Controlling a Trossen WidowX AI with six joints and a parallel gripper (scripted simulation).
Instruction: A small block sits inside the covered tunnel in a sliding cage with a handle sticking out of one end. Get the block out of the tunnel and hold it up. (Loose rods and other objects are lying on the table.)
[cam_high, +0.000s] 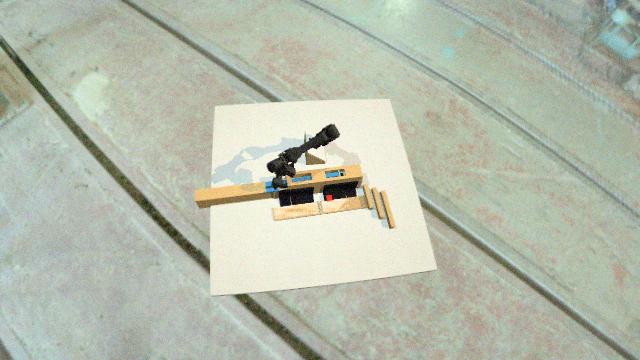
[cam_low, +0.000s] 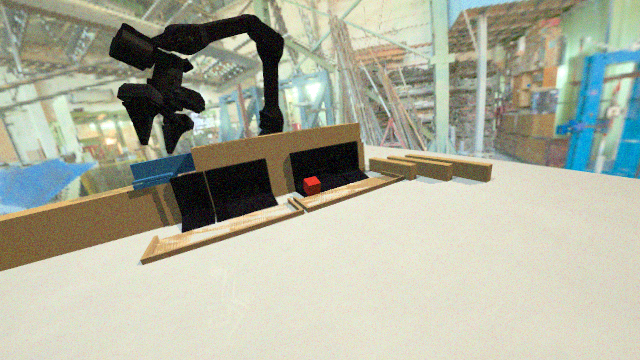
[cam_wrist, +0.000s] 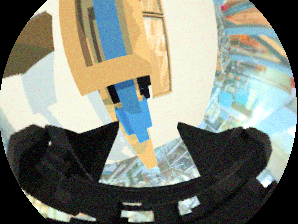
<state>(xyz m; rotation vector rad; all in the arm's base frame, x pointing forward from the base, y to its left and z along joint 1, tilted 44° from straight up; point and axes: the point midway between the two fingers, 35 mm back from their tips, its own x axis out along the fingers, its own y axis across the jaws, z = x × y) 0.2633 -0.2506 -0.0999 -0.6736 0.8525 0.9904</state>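
Right now my gripper tip is 4 cm to the right of the wooden tunnel and 10 cm above it. Also, from my gripper tip: small red block: 6 cm ahead, 31 cm to the left, 14 cm below.
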